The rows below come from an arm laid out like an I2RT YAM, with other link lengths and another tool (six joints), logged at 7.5 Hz.
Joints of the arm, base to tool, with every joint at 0 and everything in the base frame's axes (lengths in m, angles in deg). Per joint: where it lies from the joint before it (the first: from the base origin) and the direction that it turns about. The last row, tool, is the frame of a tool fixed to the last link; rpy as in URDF.
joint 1: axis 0 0 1 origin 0 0 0.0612
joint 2: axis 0 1 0 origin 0.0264 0.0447 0.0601
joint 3: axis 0 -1 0 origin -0.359 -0.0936 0
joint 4: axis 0 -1 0 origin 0.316 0.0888 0.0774
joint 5: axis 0 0 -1 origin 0.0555 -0.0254 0.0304
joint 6: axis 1 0 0 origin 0.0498 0 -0.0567
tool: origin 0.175 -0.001 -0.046 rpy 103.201 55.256 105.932
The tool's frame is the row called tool.
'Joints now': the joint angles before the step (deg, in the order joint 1, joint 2, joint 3, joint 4, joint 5, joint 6). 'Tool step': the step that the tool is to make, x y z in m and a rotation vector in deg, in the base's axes. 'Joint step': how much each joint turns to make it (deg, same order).
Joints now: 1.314, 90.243, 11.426, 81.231, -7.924, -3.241
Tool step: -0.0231, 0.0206, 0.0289, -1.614, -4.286, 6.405
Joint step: -0.873, -7.298, -2.632, -0.628, -7.384, -1.134
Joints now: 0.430, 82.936, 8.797, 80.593, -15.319, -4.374
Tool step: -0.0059, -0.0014, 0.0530, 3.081, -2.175, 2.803
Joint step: -3.761, -12.825, 3.460, -12.844, -6.053, 4.252
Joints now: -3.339, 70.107, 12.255, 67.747, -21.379, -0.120
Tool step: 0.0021, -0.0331, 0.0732, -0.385, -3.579, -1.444
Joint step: -7.901, -10.075, 7.682, -13.506, -6.297, 1.554
